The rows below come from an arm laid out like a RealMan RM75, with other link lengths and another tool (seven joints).
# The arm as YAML. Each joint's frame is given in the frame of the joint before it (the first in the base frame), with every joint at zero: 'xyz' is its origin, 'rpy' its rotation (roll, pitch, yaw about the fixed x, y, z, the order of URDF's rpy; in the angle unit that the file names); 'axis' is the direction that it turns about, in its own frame. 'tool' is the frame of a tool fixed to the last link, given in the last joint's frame.
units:
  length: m
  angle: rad
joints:
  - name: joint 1
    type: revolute
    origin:
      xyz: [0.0, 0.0, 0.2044]
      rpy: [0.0, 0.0, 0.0]
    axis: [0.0, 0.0, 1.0]
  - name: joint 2
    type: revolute
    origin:
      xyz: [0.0, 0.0, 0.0]
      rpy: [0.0, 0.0, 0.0]
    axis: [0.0, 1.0, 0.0]
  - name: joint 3
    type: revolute
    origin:
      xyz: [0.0, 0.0, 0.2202]
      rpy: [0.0, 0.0, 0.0]
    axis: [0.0, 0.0, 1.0]
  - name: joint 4
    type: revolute
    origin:
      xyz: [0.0, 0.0, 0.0]
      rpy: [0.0, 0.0, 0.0]
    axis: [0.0, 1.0, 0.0]
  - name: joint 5
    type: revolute
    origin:
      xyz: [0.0, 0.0, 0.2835]
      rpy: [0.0, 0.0, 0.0]
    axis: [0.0, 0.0, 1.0]
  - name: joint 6
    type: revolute
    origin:
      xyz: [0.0, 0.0, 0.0]
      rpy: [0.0, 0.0, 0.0]
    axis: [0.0, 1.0, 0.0]
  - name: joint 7
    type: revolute
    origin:
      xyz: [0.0, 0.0, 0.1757]
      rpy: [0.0, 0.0, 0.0]
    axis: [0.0, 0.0, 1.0]
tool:
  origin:
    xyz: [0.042, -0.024, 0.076]
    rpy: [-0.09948, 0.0, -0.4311]
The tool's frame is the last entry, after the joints.
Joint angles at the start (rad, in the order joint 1, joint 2, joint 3, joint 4, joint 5, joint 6, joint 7):
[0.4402, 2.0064, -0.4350, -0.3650, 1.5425, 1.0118, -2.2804]
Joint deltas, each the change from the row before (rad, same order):
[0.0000, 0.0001, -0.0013, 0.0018, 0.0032, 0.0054, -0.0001]
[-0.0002, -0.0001, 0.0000, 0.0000, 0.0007, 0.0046, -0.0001]
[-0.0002, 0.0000, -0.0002, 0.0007, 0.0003, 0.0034, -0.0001]
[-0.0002, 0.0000, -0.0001, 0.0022, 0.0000, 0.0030, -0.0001]
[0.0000, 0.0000, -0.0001, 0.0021, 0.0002, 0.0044, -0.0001]
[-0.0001, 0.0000, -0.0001, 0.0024, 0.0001, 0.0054, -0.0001]
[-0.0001, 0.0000, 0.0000, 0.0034, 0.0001, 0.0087, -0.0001]
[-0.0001, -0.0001, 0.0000, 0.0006, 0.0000, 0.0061, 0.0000]
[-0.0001, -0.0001, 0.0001, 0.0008, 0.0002, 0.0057, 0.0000]
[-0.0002, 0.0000, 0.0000, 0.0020, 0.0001, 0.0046, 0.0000]
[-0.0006, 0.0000, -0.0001, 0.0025, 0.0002, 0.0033, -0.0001]
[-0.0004, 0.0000, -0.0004, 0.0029, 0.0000, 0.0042, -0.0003]
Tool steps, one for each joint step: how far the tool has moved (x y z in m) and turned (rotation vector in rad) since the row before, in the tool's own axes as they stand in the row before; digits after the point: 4 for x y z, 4 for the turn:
[-0.0013, 0.0011, 0.0005, -0.0018, -0.0059, 0.0020]
[-0.0010, 0.0003, 0.0001, -0.0013, -0.0042, -0.0002]
[-0.0006, 0.0006, 0.0002, -0.0016, -0.0029, 0.0003]
[-0.0002, 0.0013, 0.0002, -0.0023, -0.0023, 0.0016]
[-0.0007, 0.0013, 0.0003, -0.0028, -0.0038, 0.0014]
[-0.0008, 0.0015, 0.0004, -0.0034, -0.0046, 0.0016]
[-0.0014, 0.0023, 0.0006, -0.0051, -0.0075, 0.0022]
[-0.0012, 0.0008, 0.0003, -0.0027, -0.0053, -0.0001]
[-0.0011, 0.0008, 0.0003, -0.0024, -0.0051, 0.0003]
[-0.0006, 0.0013, 0.0002, -0.0027, -0.0038, 0.0015]
[-0.0001, 0.0014, 0.0000, -0.0023, -0.0023, 0.0022]
[-0.0003, 0.0017, 0.0002, -0.0033, -0.0031, 0.0019]

